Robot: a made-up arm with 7 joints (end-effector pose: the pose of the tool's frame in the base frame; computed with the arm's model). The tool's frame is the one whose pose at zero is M. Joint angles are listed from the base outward.
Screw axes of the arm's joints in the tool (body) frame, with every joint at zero. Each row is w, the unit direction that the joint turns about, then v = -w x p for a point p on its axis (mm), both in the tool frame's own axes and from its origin. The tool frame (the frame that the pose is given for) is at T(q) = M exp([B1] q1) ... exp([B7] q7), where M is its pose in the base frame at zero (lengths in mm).
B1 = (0, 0, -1, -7.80, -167.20, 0.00)
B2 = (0, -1, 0, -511.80, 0.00, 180.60)
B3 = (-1, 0, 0, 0.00, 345.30, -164.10)
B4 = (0, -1, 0, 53.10, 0.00, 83.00)
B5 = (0, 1, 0, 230.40, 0.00, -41.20)
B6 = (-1, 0, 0, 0.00, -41.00, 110.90)
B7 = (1, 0, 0, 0.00, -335.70, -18.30)
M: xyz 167.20 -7.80 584.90 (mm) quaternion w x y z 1 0 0 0
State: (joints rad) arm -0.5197 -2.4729 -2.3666 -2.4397 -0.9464 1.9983 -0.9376
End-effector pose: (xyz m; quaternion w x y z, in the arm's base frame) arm 0.1351 -0.6202 0.1810 0.6934 0.1062 0.5133 0.4944
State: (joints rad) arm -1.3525 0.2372 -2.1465 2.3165 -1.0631 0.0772 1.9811
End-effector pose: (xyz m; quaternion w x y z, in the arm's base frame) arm 0.8205 0.0885 -0.2892 0.0320 0.5449 -0.8255 -0.1435
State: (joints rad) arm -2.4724 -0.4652 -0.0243 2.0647 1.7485 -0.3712 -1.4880
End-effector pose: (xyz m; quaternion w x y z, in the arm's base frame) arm -0.7888 0.0736 0.6411 0.2461 -0.2323 -0.4685 0.8161
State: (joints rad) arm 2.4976 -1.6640 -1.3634 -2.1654 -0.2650 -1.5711 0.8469
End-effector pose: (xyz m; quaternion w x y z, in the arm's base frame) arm -0.9186 0.0366 0.2606 0.8521 -0.3427 -0.0415 -0.3935
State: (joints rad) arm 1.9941 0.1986 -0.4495 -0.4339 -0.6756 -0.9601 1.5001
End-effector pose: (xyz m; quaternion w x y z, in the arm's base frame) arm 0.1455 -0.1488 0.2701 0.2257 0.4635 -0.8567 0.0174
